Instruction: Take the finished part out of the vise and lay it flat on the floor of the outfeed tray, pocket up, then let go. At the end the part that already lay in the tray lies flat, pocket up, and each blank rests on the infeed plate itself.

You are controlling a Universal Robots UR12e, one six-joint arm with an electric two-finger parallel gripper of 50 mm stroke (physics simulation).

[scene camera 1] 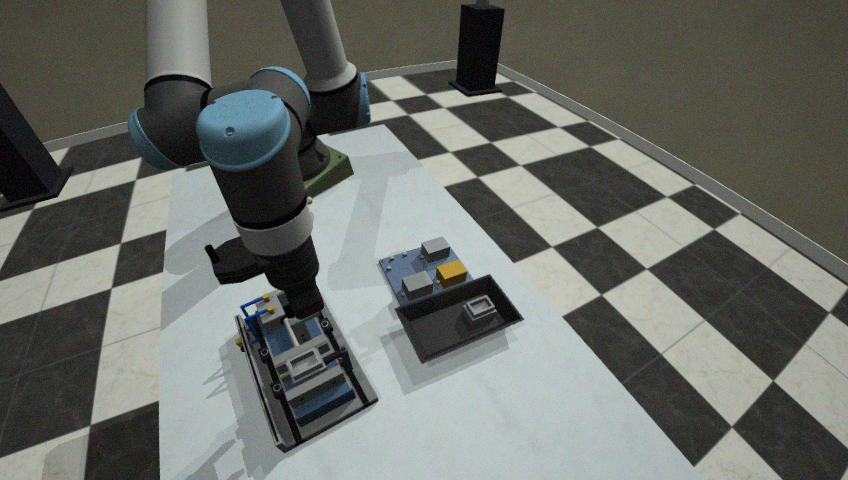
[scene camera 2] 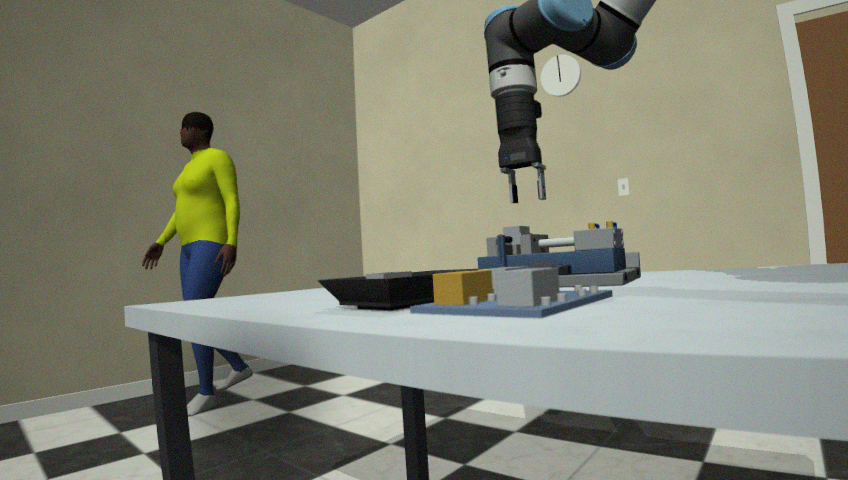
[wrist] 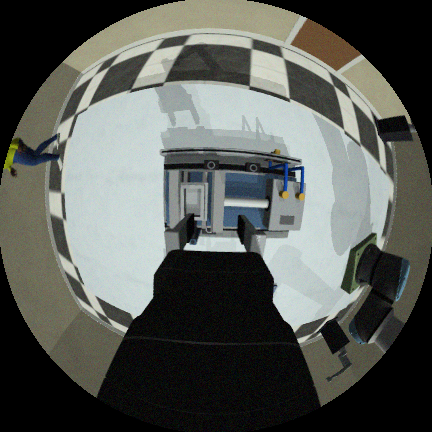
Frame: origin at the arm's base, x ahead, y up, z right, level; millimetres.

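Seen in the pictures: gripper, between the fingertips: (scene camera 1: 299,327) (scene camera 2: 528,201) (wrist: 215,222); arm's base, origin of its link: (scene camera 1: 302,163) (wrist: 365,263).
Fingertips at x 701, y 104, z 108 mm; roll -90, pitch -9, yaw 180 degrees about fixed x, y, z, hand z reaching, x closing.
Pixels of each thing's top centre, then the offset from my fingertips to it.
- finished part, centre of its top: (wrist: 191,202) (scene camera 1: 303,361) (scene camera 2: 516,226) dx +38, dy -46, dz +11 mm
- vise, centre of its top: (wrist: 236,199) (scene camera 2: 549,232) (scene camera 1: 291,337) dx -28, dy -62, dz +25 mm
- light grey part, centre of its top: (scene camera 2: 388,272) (scene camera 1: 480,304) dx +15, dy -114, dz -359 mm
- yellow blank, centre of its top: (scene camera 2: 462,272) (scene camera 1: 451,269) dx -104, dy -117, dz -351 mm
- blue infeed plate, centre of its top: (scene camera 2: 515,298) (scene camera 1: 426,271) dx -148, dy -153, dz -307 mm
The finished part (scene camera 1: 305,365) (wrist: 194,201), light grey with a rectangular pocket facing up, sits between the jaws of the vise (scene camera 1: 324,401) (scene camera 2: 550,260) (wrist: 245,220). My gripper (scene camera 2: 527,201) (wrist: 215,222) is open and empty, above the vise; its fingers are hidden in scene camera 1. The outfeed tray (scene camera 1: 440,342) (scene camera 2: 357,291) is dark; a light grey part (scene camera 1: 479,307) (scene camera 2: 389,275) lies in it, pocket up in scene camera 1. Two grey blanks (scene camera 1: 436,248) (scene camera 1: 417,284) and a yellow blank (scene camera 1: 451,273) (scene camera 2: 461,287) are on the blue infeed plate (scene camera 1: 395,274) (scene camera 2: 476,309).
The vise has blue hoses (scene camera 1: 249,312) (wrist: 286,177) with yellow fittings at one end. Small pegs stand on the infeed plate, which is beside the tray. The robot's green base (scene camera 1: 330,175) (wrist: 356,265) stands at the table's far end. A person (scene camera 2: 205,208) (wrist: 30,152) is beyond the table.
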